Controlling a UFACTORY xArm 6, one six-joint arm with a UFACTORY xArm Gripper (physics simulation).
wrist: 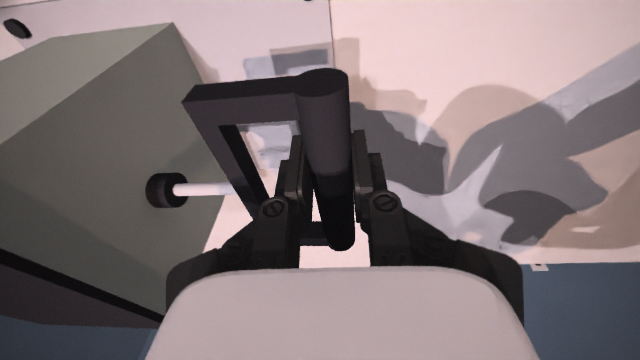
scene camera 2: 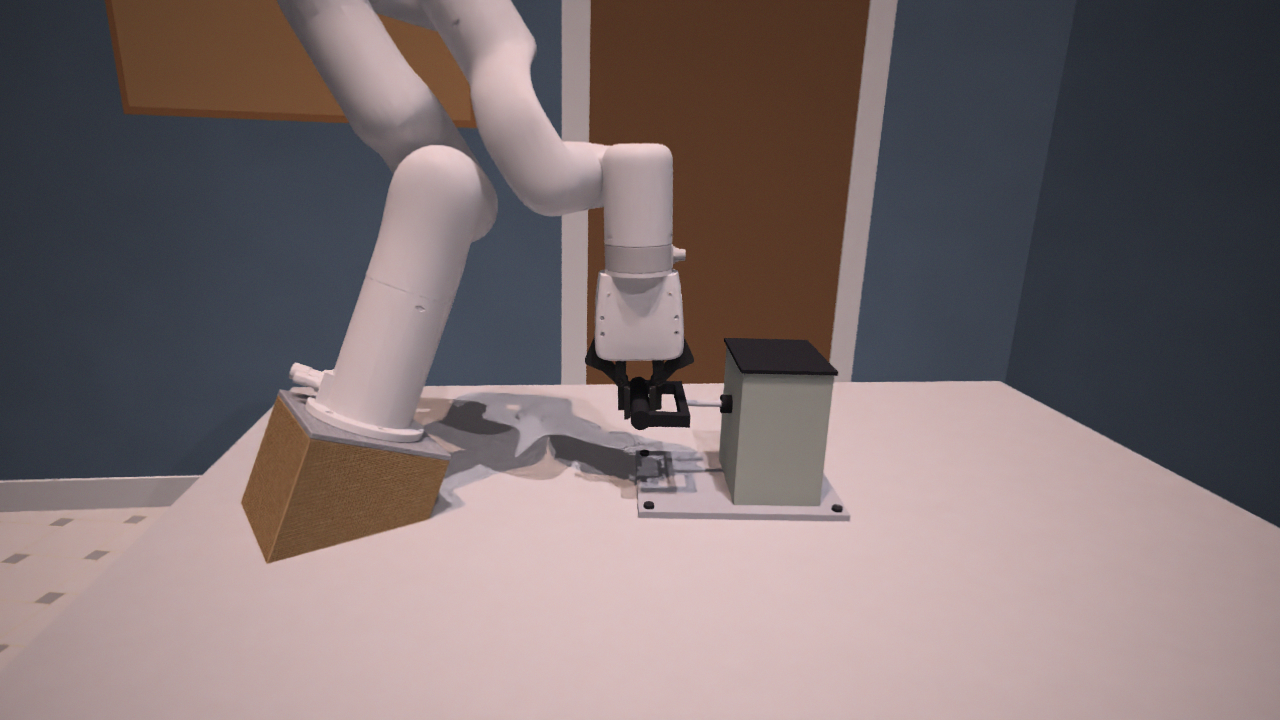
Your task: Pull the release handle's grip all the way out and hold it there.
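Observation:
I can see my gripper (scene camera 2: 639,415), and there is a base plate (wrist: 224,48) as well.

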